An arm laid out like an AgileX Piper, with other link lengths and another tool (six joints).
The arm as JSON. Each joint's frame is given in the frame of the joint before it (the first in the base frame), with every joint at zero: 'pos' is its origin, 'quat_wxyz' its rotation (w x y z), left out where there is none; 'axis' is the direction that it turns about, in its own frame. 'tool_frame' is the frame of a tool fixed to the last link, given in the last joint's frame.
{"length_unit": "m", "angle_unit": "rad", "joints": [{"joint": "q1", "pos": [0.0, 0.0, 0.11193], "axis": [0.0, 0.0, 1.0]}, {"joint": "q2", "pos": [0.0, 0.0, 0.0], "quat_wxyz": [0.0, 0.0, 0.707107, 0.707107], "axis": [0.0, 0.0, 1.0]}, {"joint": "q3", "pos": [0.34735, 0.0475, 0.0], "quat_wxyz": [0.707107, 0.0, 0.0, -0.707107], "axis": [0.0, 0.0, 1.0]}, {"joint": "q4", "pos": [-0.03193, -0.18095, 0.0], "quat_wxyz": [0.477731, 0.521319, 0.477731, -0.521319], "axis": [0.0, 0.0, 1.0]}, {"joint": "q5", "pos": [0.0, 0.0, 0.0], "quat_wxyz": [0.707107, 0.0, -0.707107, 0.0], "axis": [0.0, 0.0, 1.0]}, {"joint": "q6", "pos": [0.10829, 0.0, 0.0], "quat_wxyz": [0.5, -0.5, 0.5, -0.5], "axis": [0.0, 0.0, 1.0]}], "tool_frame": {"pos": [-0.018, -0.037, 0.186], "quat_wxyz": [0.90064, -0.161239, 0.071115, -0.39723]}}
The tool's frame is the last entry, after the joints.
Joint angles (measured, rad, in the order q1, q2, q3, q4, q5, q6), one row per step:
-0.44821 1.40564 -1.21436 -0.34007 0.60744 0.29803
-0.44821 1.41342 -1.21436 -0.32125 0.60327 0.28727
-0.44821 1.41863 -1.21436 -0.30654 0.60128 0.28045
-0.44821 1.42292 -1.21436 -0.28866 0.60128 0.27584
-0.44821 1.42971 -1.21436 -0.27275 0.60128 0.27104
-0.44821 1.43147 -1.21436 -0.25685 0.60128 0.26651
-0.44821 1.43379 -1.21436 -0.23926 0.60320 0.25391
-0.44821 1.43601 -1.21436 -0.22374 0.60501 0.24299
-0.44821 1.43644 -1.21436 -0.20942 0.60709 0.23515
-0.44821 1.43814 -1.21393 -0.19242 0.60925 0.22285
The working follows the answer.
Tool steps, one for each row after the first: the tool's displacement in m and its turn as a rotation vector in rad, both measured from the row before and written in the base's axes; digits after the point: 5 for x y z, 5 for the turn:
0.00297 0.00242 -0.00282 0.01215 0.00062 0.00603
0.00198 0.00196 -0.00204 0.01053 -0.00006 0.00322
0.00175 0.00258 -0.00203 0.01506 -0.00163 0.00080
0.00190 0.00212 -0.00295 0.01425 0.00152 0.00110
0.00129 0.00243 -0.00092 0.01221 -0.00318 0.00089
0.00084 0.00272 -0.00171 0.00977 0.00189 0.00545
0.00076 0.00241 -0.00156 0.00885 0.00174 0.00470
0.00050 0.00236 -0.00079 0.00899 -0.00053 0.00282
0.00063 0.00277 -0.00154 0.00940 0.00175 0.00546

Tool pose at each row, in the base's axes (x y z in m, rotation vector in rad; rounded; the steps above come from the unrounded poses):
0.34471 -0.18732 0.25872 2.00808 0.17175 0.76016
0.34768 -0.18491 0.25590 2.02014 0.17399 0.76609
0.34966 -0.18294 0.25386 2.03023 0.17355 0.77057
0.35141 -0.18036 0.25183 2.04379 0.16810 0.77615
0.35331 -0.17824 0.24888 2.05792 0.16500 0.77854
0.35460 -0.17581 0.24796 2.06815 0.15976 0.78510
0.35544 -0.17309 0.24625 2.07851 0.16297 0.78871
0.35620 -0.17068 0.24469 2.08790 0.16566 0.79181
0.35669 -0.16832 0.24391 2.09632 0.16507 0.79614
0.35732 -0.16555 0.24236 2.10628 0.16836 0.79980

